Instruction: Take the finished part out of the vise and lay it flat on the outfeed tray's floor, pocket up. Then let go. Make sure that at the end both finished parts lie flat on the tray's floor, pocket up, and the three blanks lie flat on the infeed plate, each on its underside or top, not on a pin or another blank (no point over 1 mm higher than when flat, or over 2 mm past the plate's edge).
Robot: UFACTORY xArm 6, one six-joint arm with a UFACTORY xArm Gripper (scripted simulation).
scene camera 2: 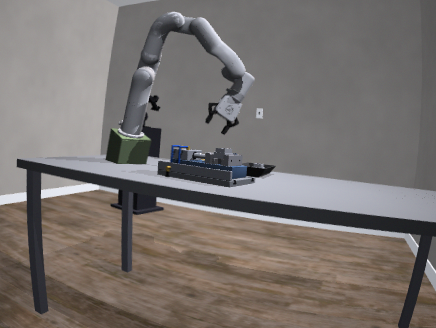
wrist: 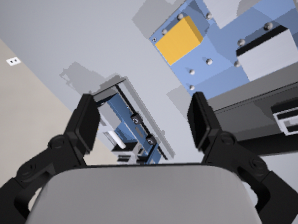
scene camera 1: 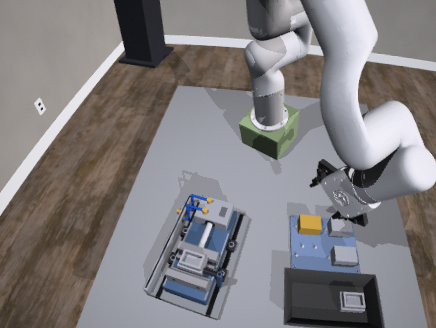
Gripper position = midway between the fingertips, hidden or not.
Observation:
In view: the gripper [scene camera 1: 324, 199], an orange block [wrist: 184, 36] and a blue fixture plate [scene camera 1: 309, 258].
The gripper is seen too in scene camera 2 [scene camera 2: 214, 128] and in the wrist view [wrist: 143, 104].

